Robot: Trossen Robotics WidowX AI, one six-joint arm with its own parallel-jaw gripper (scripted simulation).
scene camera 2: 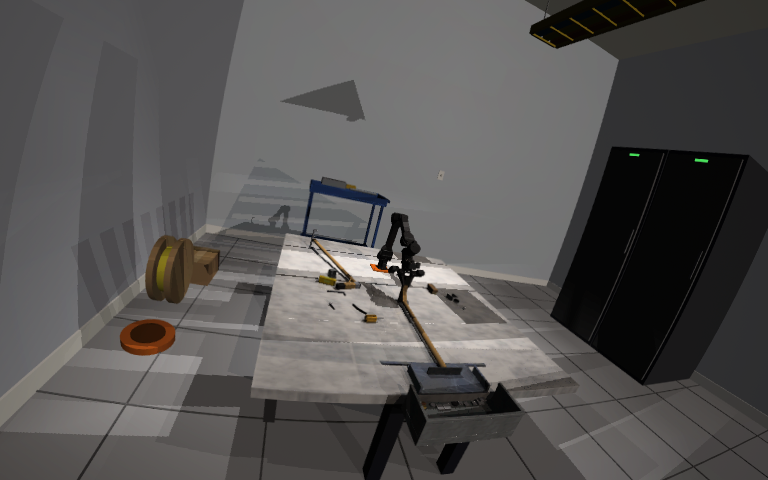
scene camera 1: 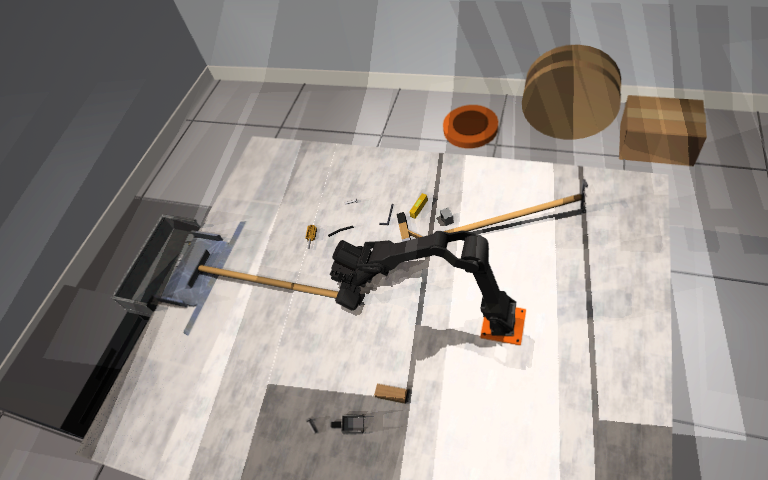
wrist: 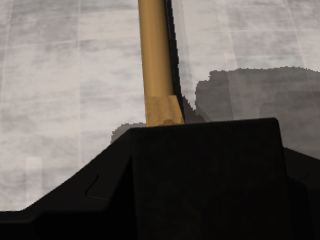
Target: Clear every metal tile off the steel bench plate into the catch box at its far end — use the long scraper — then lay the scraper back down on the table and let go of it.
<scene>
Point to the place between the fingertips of the gripper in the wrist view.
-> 174, 135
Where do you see a long scraper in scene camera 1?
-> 200, 267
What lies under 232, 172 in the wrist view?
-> A long scraper.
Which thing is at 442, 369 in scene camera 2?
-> A long scraper.
</scene>
